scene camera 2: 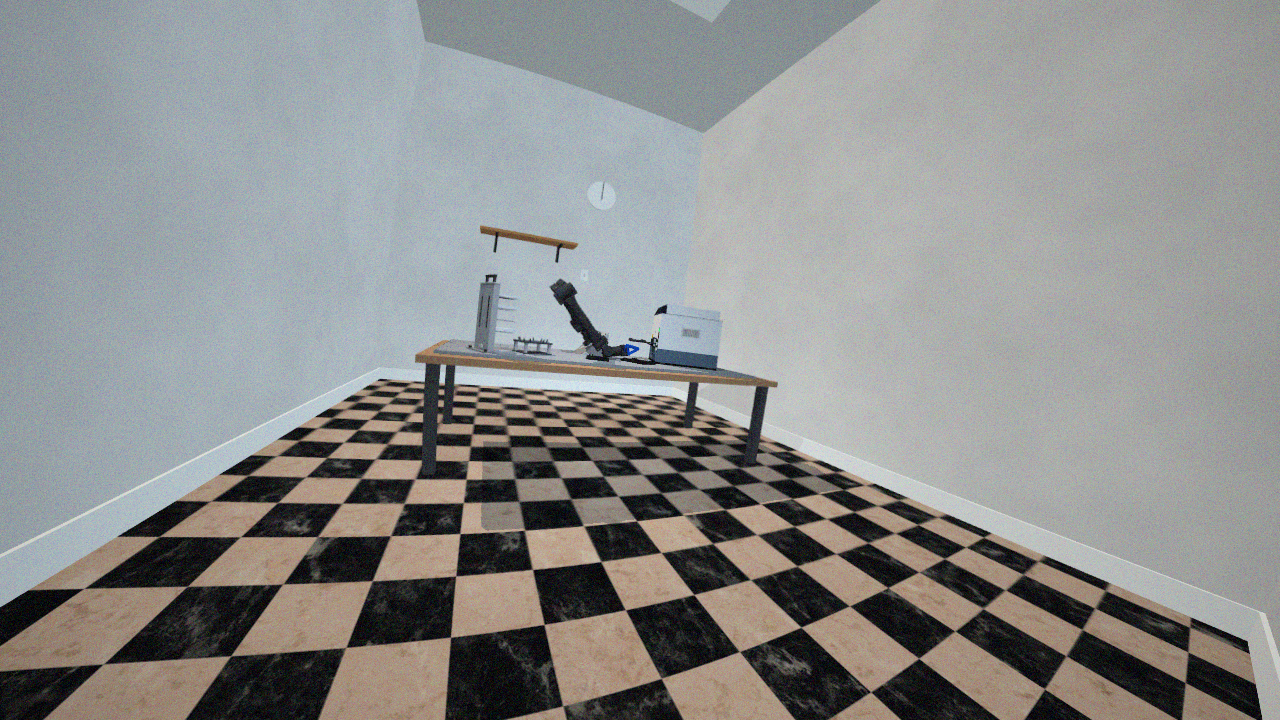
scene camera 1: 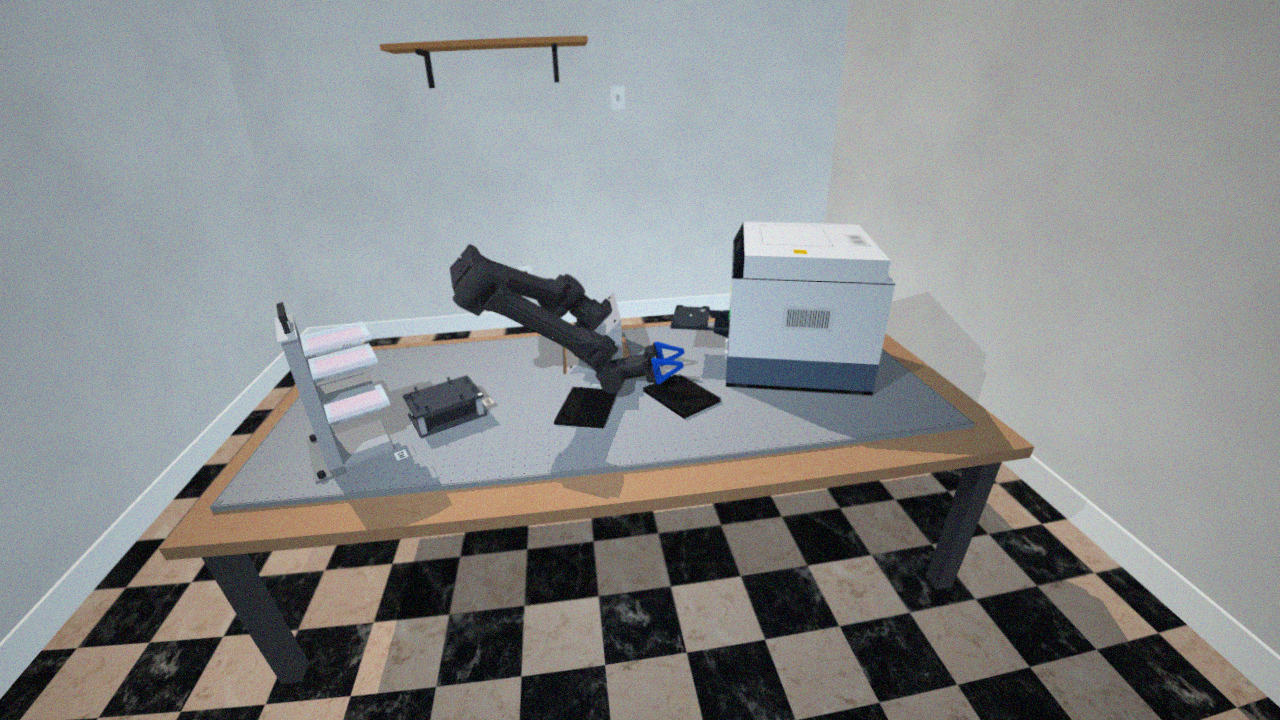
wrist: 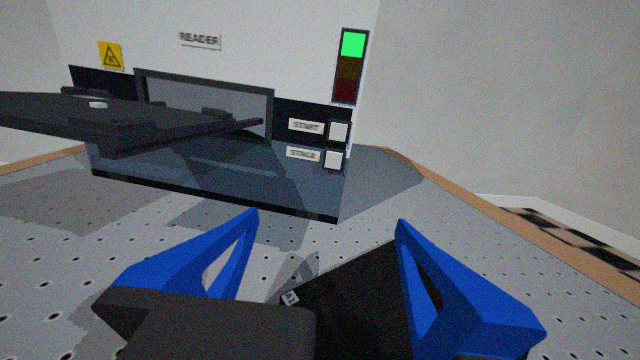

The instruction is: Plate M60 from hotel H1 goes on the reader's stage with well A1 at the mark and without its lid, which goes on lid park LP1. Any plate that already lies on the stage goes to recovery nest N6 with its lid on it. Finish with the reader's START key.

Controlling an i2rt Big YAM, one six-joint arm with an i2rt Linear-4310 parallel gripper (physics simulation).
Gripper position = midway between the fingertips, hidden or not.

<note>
My gripper [scene camera 1: 683, 357] is open and holds nothing. I also see a plate reader [wrist: 299, 72].
My gripper also shows in the wrist view [wrist: 326, 219].
</note>
